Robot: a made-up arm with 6 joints. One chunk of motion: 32 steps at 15 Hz.
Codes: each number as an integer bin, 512 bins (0 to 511) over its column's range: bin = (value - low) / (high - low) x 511, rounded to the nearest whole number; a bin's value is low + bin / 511 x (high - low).
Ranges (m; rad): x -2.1..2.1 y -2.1..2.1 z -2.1..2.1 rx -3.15..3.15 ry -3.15..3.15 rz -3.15..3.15
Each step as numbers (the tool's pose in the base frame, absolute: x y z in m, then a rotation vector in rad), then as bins.
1 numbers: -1.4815 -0.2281 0.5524 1.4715 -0.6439 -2.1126
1 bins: 75 228 323 375 203 84
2 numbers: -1.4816 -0.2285 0.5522 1.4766 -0.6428 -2.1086
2 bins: 75 228 323 375 203 84
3 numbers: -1.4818 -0.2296 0.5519 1.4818 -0.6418 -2.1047
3 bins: 75 228 323 376 203 85
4 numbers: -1.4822 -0.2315 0.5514 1.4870 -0.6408 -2.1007
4 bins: 75 227 323 376 204 85
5 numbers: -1.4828 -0.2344 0.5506 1.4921 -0.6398 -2.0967
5 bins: 75 227 322 377 204 85
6 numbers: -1.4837 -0.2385 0.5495 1.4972 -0.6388 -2.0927
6 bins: 75 226 322 377 204 86
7 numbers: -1.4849 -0.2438 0.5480 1.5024 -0.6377 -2.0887
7 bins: 75 226 322 377 204 86
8 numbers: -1.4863 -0.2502 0.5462 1.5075 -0.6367 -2.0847
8 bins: 75 225 322 378 204 86
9 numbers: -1.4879 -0.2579 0.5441 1.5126 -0.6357 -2.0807
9 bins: 74 224 322 378 204 87
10 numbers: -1.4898 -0.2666 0.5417 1.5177 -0.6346 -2.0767
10 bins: 74 223 321 379 204 87
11 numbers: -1.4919 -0.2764 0.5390 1.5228 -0.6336 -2.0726
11 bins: 74 222 321 379 204 87
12 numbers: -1.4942 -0.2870 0.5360 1.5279 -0.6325 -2.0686
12 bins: 74 221 321 379 204 88
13 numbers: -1.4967 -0.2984 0.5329 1.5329 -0.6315 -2.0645
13 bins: 73 219 320 380 204 88
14 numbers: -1.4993 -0.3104 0.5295 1.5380 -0.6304 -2.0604
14 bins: 73 218 320 380 204 88
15 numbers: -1.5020 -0.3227 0.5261 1.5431 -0.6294 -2.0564
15 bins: 73 216 320 381 204 89
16 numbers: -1.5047 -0.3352 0.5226 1.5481 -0.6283 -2.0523
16 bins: 72 215 319 381 205 89
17 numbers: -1.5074 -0.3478 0.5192 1.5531 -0.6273 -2.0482
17 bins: 72 213 319 381 205 89
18 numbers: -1.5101 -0.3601 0.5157 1.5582 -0.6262 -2.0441
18 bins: 72 212 318 382 205 90
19 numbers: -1.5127 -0.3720 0.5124 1.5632 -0.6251 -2.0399
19 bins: 71 210 318 382 205 90
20 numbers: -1.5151 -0.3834 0.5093 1.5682 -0.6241 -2.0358
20 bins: 71 209 317 383 205 90
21 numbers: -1.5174 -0.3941 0.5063 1.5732 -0.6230 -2.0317
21 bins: 71 208 317 383 205 91
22 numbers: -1.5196 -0.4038 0.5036 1.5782 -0.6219 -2.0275
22 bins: 71 206 317 384 205 91
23 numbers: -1.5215 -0.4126 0.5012 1.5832 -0.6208 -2.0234
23 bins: 70 205 316 384 205 91
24 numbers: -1.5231 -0.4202 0.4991 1.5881 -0.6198 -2.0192
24 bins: 70 204 316 384 205 92
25 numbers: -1.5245 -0.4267 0.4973 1.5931 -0.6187 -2.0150
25 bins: 70 204 316 385 205 92
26 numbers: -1.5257 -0.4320 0.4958 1.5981 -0.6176 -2.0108
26 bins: 70 203 316 385 205 92
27 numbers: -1.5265 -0.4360 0.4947 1.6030 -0.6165 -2.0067
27 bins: 70 202 316 386 205 93
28 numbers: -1.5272 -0.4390 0.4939 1.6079 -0.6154 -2.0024
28 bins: 70 202 316 386 206 93
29 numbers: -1.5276 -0.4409 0.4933 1.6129 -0.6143 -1.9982
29 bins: 70 202 316 386 206 93
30 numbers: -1.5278 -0.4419 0.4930 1.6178 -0.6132 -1.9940
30 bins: 70 202 315 387 206 94
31 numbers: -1.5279 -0.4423 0.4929 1.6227 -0.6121 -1.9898
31 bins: 70 202 315 387 206 94
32 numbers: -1.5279 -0.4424 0.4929 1.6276 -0.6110 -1.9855
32 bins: 70 202 315 388 206 94
